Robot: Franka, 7 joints.
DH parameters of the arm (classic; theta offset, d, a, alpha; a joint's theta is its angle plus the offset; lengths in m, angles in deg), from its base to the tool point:
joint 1: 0 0.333 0 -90
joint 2: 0 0 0 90
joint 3: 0 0.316 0.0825 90
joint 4: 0 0 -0.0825 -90
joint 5: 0 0.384 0 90
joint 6: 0 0 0.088 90
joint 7: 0 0.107 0 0
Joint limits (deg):
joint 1: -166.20..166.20
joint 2: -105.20..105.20
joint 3: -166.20..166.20
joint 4: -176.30..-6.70
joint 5: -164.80..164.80
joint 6: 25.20..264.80
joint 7: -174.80..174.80
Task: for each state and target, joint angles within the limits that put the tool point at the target. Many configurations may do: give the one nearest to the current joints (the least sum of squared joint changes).
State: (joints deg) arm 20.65 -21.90 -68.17 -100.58 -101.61 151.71 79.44
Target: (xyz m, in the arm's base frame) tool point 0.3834 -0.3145 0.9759
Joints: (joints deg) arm 24.87 -0.89 -64.44 -61.02 -99.99 145.09 79.44
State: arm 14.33 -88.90 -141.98 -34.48 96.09 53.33 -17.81
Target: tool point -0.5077 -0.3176 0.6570
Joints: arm 16.86 -62.70 -135.77 -17.73 95.79 28.95 -17.81
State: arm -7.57 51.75 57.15 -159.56 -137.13 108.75 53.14
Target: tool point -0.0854 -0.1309 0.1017
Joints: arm 6.89 78.16 -3.25 -176.30 -99.02 88.54 53.14
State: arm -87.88 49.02 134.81 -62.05 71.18 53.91 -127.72
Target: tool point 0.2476 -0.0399 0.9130
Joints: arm -86.43 46.88 131.63 -75.08 65.37 47.09 -127.72
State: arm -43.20 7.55 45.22 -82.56 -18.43 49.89 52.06
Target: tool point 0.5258 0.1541 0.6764
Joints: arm -28.86 11.43 55.98 -70.76 -17.39 66.61 52.06
